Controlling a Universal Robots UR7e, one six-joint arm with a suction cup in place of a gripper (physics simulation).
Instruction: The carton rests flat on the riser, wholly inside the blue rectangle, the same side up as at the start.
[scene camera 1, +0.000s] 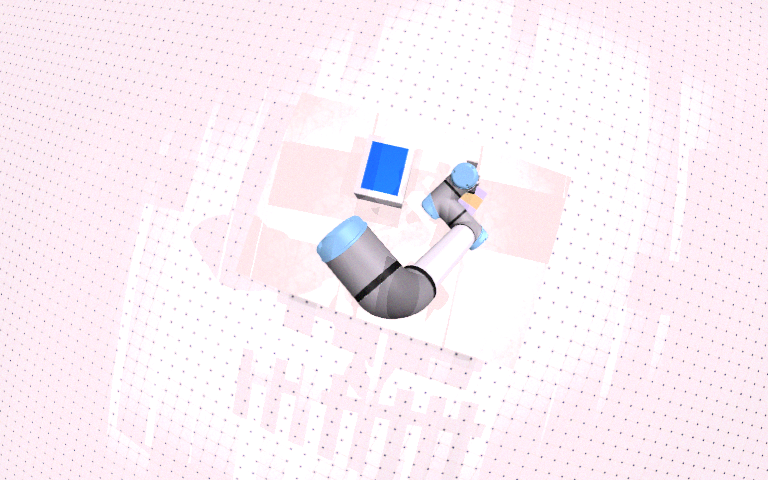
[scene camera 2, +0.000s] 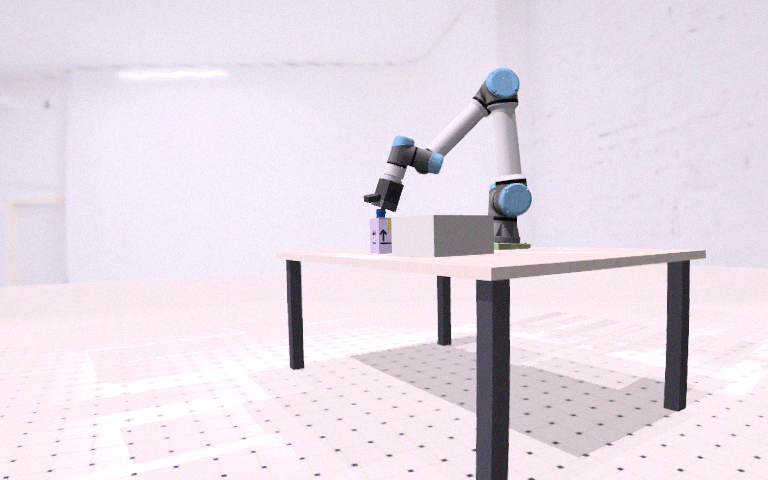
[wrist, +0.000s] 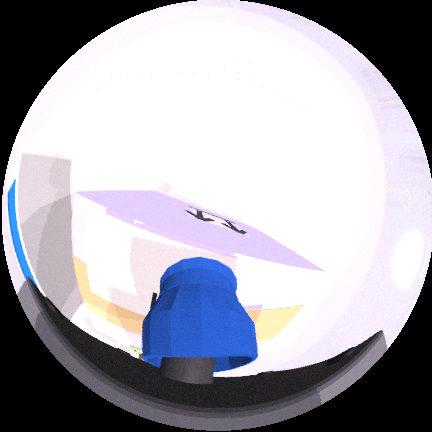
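Pixels of known places: hand, tool point: (wrist: 203, 271); arm's base, link origin: (scene camera 2: 500, 241).
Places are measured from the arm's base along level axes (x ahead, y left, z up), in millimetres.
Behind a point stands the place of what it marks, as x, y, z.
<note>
The carton (scene camera 1: 473, 201) {422, -176, 99} (scene camera 2: 380, 235) {514, -70, 36} (wrist: 160, 209) {508, -107, 69} is a small lavender box with black arrows on its side and tan tape on top. It stands upright on the table, right of the riser. My suction cup (scene camera 2: 380, 212) (wrist: 199, 310) is blue and presses down on the carton's top; in the overhead view the wrist hides it. The riser (scene camera 1: 380, 198) {322, 175, 91} (scene camera 2: 441, 234) {533, 305, 36} (wrist: 44, 225) {476, 99, 40} is a white-grey block. The blue rectangle (scene camera 1: 384, 168) {443, 198, 92} (wrist: 14, 225) on its top has nothing on it.
The table (scene camera 1: 503, 310) {43, -475, -28} (scene camera 2: 529, 263) {604, 699, -28} has dark legs. The arm's base stands on a green plate (scene camera 2: 512, 246) {19, 82, -17} behind the riser. The arm's elbow (scene camera 1: 384, 278) {82, 57, 636} hangs over the table's front part.
</note>
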